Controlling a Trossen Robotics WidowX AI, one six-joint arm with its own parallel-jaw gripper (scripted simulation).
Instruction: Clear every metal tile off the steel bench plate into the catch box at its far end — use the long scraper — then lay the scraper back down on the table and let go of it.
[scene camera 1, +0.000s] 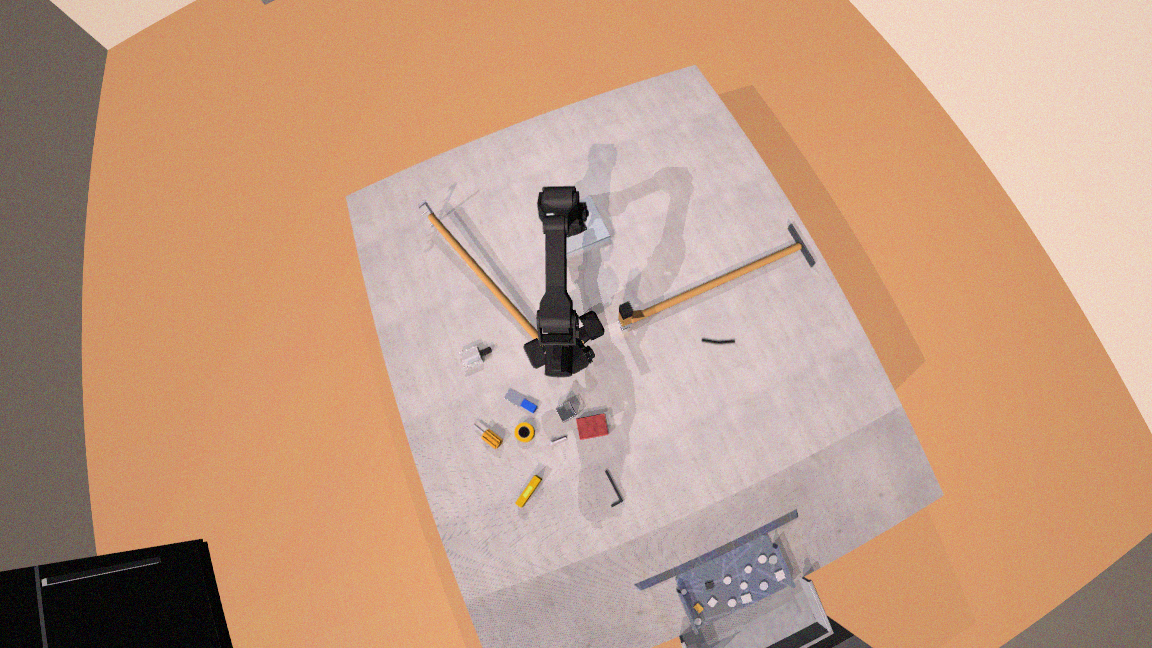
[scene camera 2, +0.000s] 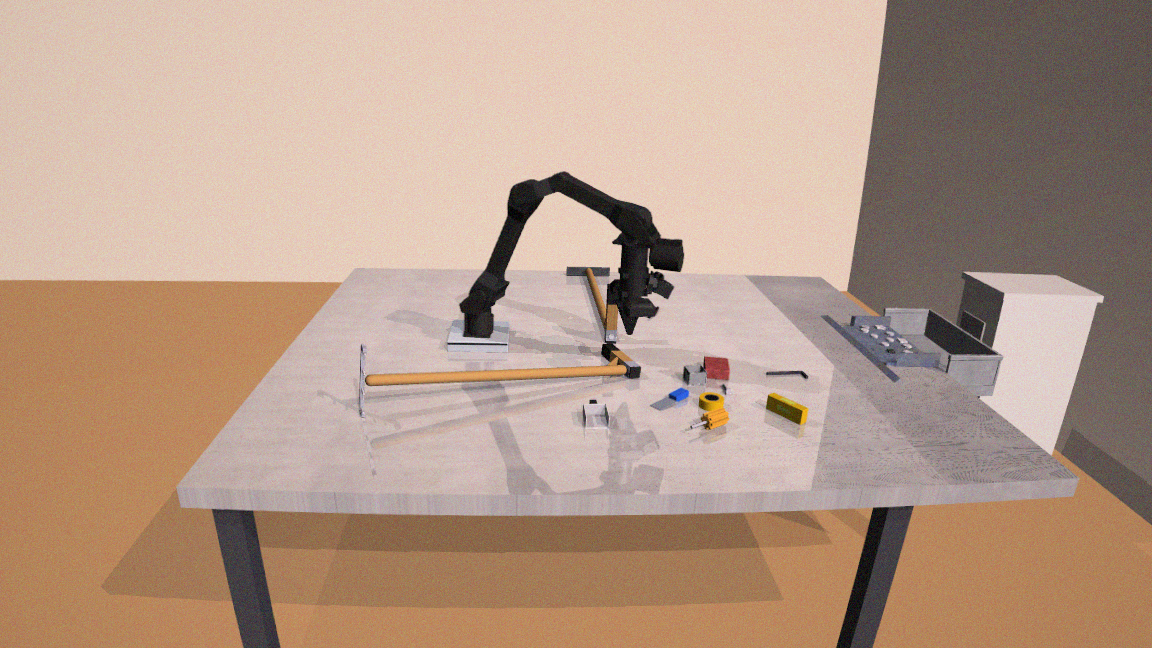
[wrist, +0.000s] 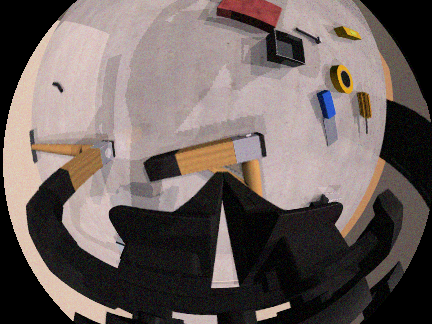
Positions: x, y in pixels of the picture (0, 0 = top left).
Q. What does my gripper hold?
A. Nothing.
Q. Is my gripper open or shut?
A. Shut.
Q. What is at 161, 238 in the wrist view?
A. My gripper.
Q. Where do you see my gripper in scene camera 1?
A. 566, 347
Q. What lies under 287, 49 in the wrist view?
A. A grey box.
